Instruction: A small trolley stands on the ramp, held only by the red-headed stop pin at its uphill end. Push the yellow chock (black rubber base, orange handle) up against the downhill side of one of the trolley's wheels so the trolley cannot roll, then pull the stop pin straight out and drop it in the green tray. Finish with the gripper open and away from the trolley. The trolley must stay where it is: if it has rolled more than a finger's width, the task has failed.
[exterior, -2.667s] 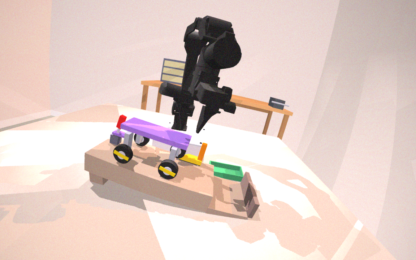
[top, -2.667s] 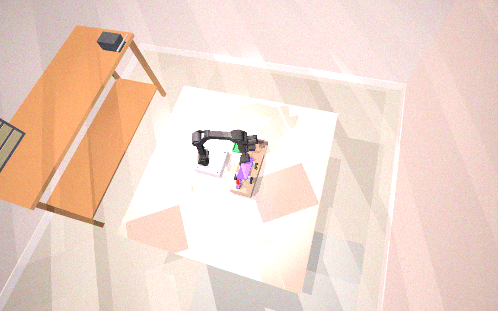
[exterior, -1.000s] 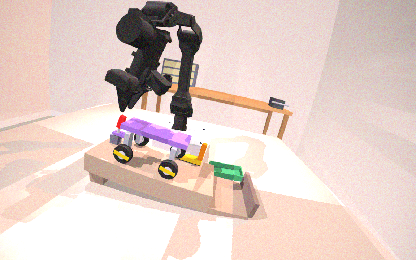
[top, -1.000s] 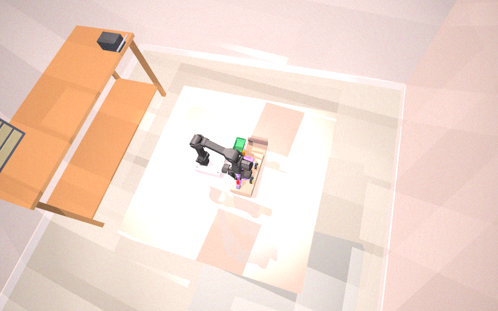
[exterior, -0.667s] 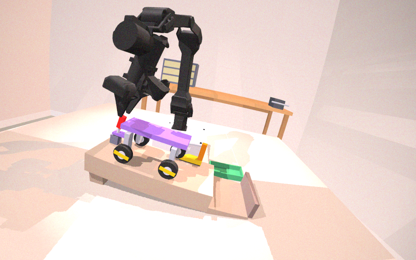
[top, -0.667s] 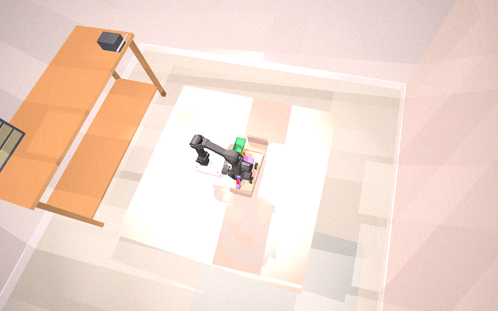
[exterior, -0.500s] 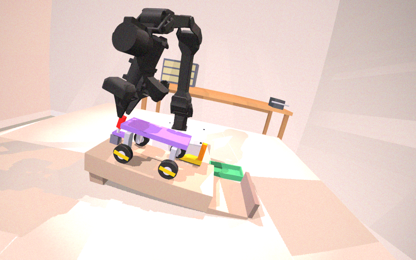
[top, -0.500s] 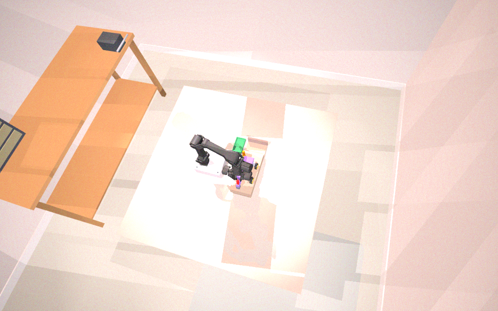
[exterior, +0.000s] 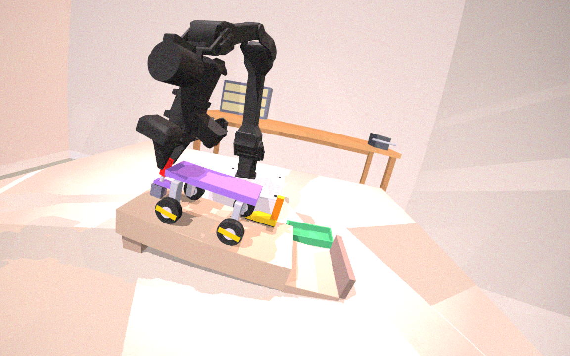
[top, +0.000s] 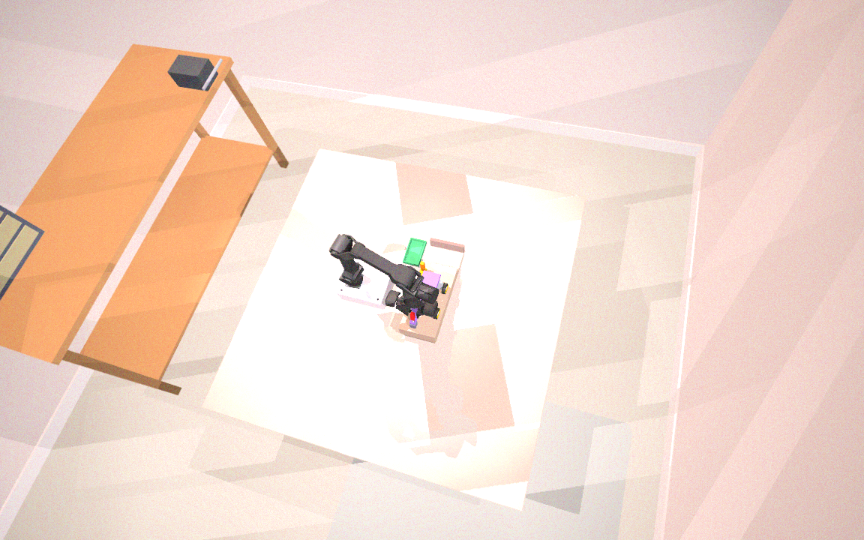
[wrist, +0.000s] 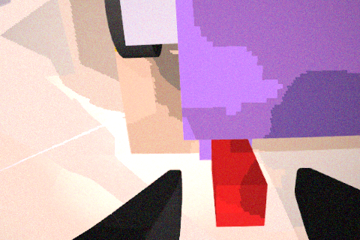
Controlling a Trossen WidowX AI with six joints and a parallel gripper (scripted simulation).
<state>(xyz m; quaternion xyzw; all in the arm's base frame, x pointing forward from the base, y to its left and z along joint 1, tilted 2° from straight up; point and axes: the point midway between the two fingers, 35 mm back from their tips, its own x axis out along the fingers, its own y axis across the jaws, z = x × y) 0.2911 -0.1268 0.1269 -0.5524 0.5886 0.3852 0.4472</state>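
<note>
My gripper tip is 10 mm to the left of the red-headed stop pin and 20 mm above it. Also, from my gripper tip: yellow chock (20 mm behind, 210 mm to the left, 70 mm below); tan ramp (30 mm ahead, 110 mm to the left, 110 mm below); trolley (30 mm ahead, 100 mm to the left, 40 mm below).
</note>
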